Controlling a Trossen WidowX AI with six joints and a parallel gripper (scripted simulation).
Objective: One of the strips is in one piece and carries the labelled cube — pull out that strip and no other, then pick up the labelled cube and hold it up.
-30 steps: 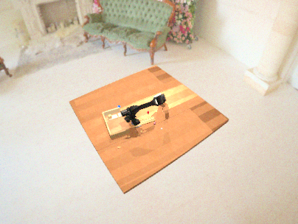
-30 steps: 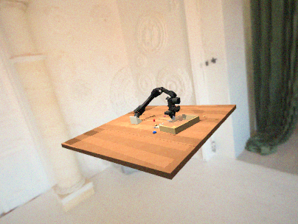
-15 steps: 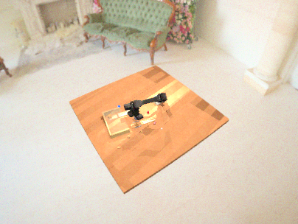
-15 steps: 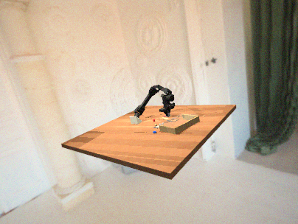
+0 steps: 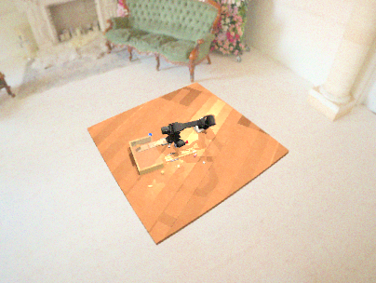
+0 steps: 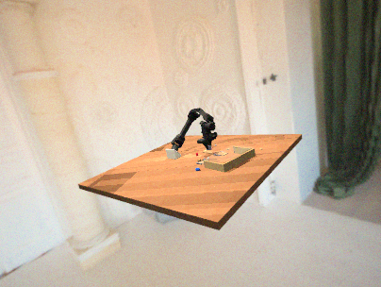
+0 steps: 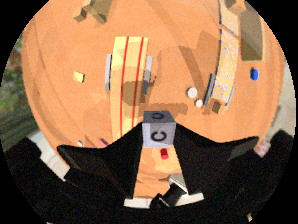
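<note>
Right now the pale strip is 6 cm to the left of my gripper tip and 5 cm below it. From my gripper tip the other things lie so: grey labelled cube: 1 cm above; small red piece: 11 cm behind, 4 cm to the right, 4 cm below; small blue piece: 12 cm ahead, 27 cm to the right, 5 cm below.
</note>
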